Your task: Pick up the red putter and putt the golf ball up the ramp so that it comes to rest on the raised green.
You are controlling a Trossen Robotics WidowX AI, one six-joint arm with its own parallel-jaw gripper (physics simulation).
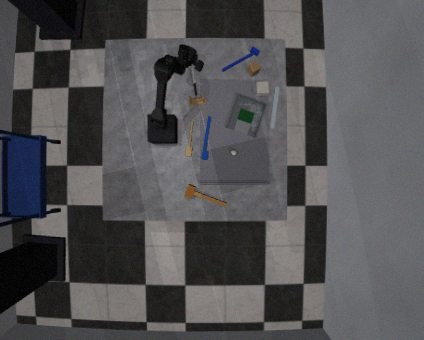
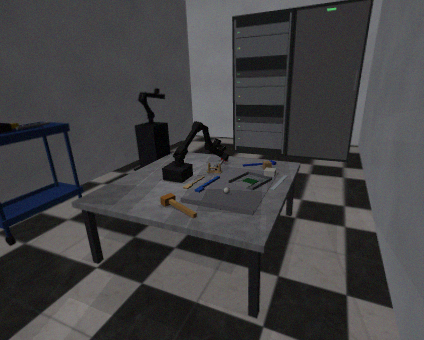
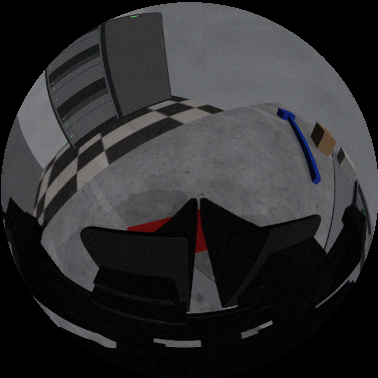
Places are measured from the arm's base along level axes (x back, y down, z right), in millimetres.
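Pixels of known places: gripper, fingertip midpoint: (image 1: pixel 197 55) (image 3: pixel 197 203); arm's base at its link origin: (image 1: pixel 161 124) (image 2: pixel 179 165).
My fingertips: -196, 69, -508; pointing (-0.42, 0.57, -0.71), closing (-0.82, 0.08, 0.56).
Observation:
Ahead of a thing's pixels: the offset from my fingertips to its middle, as dx, dy, dz.
The red putter's red head @(+34, +14, +6) (image 3: pixel 148 225) lies on the table just behind my fingers, and its thin grey shaft (image 3: pixel 202 271) (image 1: pixel 194 81) runs between them toward the wooden stand. My gripper (image 3: pixel 197 203) (image 1: pixel 192 64) (image 2: pixel 222 156) is low over the table's far left part, shut on the putter shaft next to the head. The white golf ball @(-285, +5, +659) (image 1: pixel 233 152) (image 2: pixel 226 190) rests on the grey ramp slab (image 1: pixel 251 165). The raised green @(-359, +23, +403) (image 1: pixel 246 115) (image 2: pixel 250 181) is a green patch inside a grey walled frame beyond the ball.
A small wooden stand (image 1: pixel 197 100) (image 2: pixel 214 167) holds the shaft's far end. A blue putter @(-302, +19, +0) (image 1: pixel 241 59) (image 3: pixel 303 144), a wooden cube @(-396, -1, +77) (image 1: pixel 254 68) (image 3: pixel 323 138) and a white cube @(-458, +4, +210) (image 1: pixel 262 87) lie at the back. A blue stick @(-101, +19, +569) (image 1: pixel 206 136), a wooden stick @(+19, +24, +575) (image 1: pixel 190 138) and a wooden mallet @(-113, +9, +976) (image 1: pixel 205 195) lie nearer.

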